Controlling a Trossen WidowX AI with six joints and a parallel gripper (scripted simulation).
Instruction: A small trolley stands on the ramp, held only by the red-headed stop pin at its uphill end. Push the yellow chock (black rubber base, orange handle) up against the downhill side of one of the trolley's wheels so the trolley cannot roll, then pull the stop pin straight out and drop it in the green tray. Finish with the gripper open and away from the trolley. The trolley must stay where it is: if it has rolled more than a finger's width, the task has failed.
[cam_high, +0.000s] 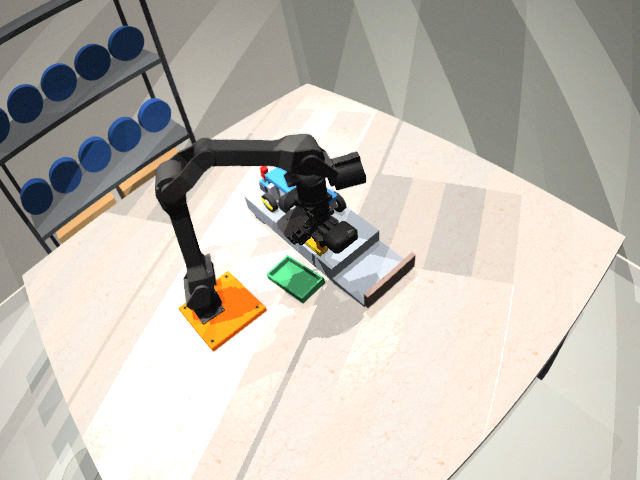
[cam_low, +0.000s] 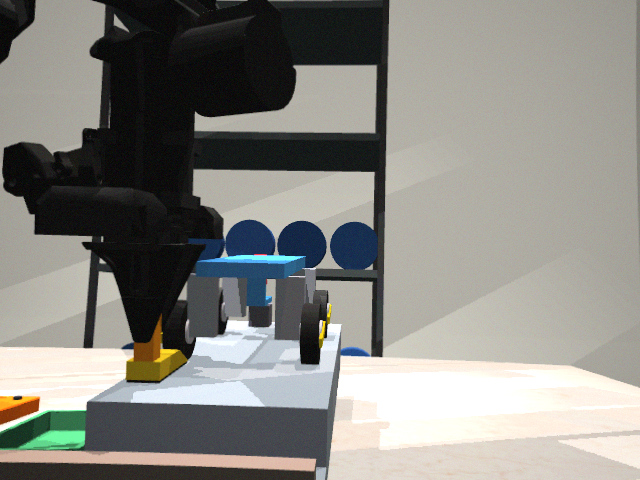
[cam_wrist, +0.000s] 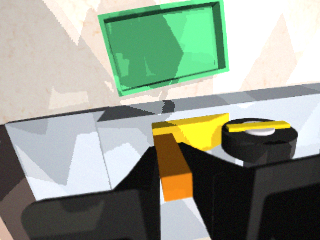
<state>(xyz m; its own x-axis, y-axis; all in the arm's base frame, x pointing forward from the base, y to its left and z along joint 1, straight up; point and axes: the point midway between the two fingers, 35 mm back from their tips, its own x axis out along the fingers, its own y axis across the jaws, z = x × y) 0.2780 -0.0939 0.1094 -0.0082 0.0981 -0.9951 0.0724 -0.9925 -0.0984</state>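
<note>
Now: the yellow chock 20 mm to the left of my gripper tip and 10 mm below it. Round my gripper tip: green tray (100 mm below, 70 mm behind, 20 mm to the left); then grey ramp (120 mm to the left, 50 mm ahead, 40 mm below); then trolley (130 mm to the left, 50 mm ahead, 20 mm above).
</note>
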